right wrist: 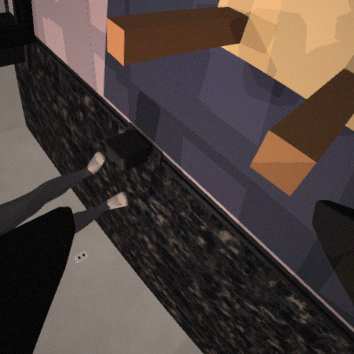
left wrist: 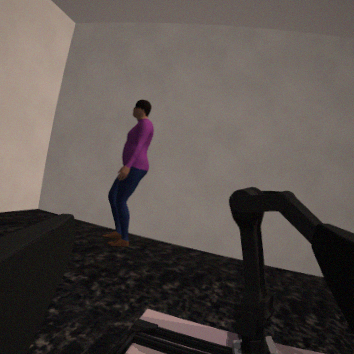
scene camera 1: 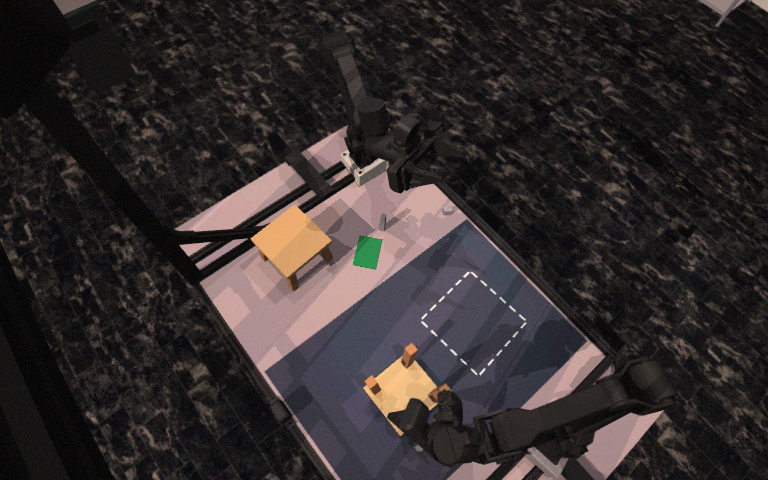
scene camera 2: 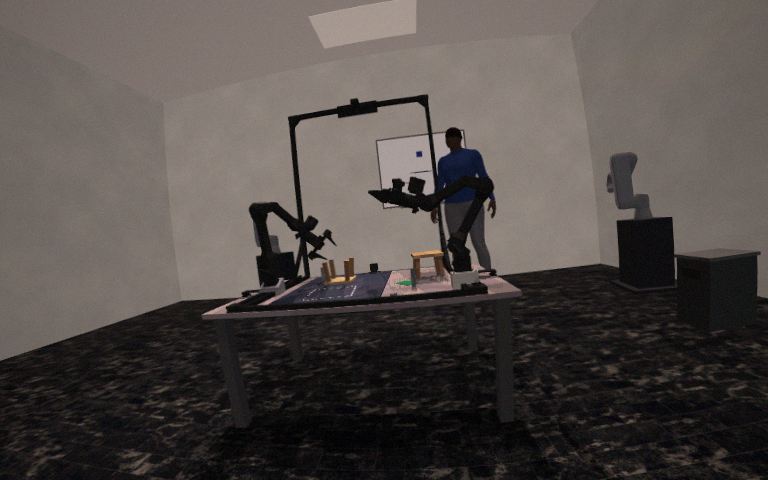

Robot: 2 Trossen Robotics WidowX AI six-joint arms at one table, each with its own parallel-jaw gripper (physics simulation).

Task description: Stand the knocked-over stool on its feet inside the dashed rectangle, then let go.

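Frame: origin at the left arm's base, x ahead, y left, z up, level; metres.
Seen in the pictures: left gripper, between the fingertips: [left wrist: 197,231] [scene camera 1: 453,166] [scene camera 2: 369,191]; right gripper, between the fingertips: [right wrist: 196,215] [scene camera 2: 332,252]; left arm's base, origin of its link: [scene camera 1: 363,156] [scene camera 2: 463,271]; right arm's base, origin of its link: [left wrist: 254,348] [scene camera 1: 550,445] [scene camera 2: 271,283].
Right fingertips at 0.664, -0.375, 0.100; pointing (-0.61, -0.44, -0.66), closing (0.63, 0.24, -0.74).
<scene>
Pixels of each thing's middle, then the offset from my right fingertips to it, as dx, dy, dz. "pt": a spot on its surface instead. Level surfaces: height alone.
- knocked-over stool, middle of its body: [scene camera 1: 405,389] [scene camera 2: 339,270] -0.055, +0.069, -0.095
- dark blue mat, height of its surface: dz -0.154
- white dashed rectangle, a spot on its surface: [scene camera 1: 444,297] pt -0.190, +0.310, -0.154
- second stool, middle of its body: [scene camera 1: 294,248] [scene camera 2: 427,263] -0.521, +0.048, -0.102
- green card, middle of its body: [scene camera 1: 367,252] [scene camera 2: 406,282] -0.421, +0.219, -0.157
- small grey upright block, middle of its body: [scene camera 1: 382,222] -0.457, +0.297, -0.120
- small grey piece, middle of its body: [scene camera 1: 447,210] -0.391, +0.487, -0.148
The knocked-over stool [scene camera 1: 398,381] [scene camera 2: 339,275] [right wrist: 309,35] lies upside down on the dark blue mat [scene camera 1: 349,329], with its tan seat flat and its brown legs pointing up. The white dashed rectangle [scene camera 1: 446,296] is marked on the mat just beyond it and holds nothing. My right gripper [scene camera 1: 430,406] [scene camera 2: 322,245] [right wrist: 196,215] is open and empty. It hovers over the stool's near corner, beside two legs. My left gripper [scene camera 1: 434,159] [scene camera 2: 377,192] [left wrist: 197,231] is open and empty. It is held high over the far end of the table, pointing out into the room.
A second stool [scene camera 1: 289,238] [scene camera 2: 427,259] stands upright on the far left part of the table. A green card [scene camera 1: 368,252] [scene camera 2: 404,283], a small grey upright block [scene camera 1: 383,222] and a small grey piece [scene camera 1: 448,209] lie near the left arm's base. People stand around the table.
</scene>
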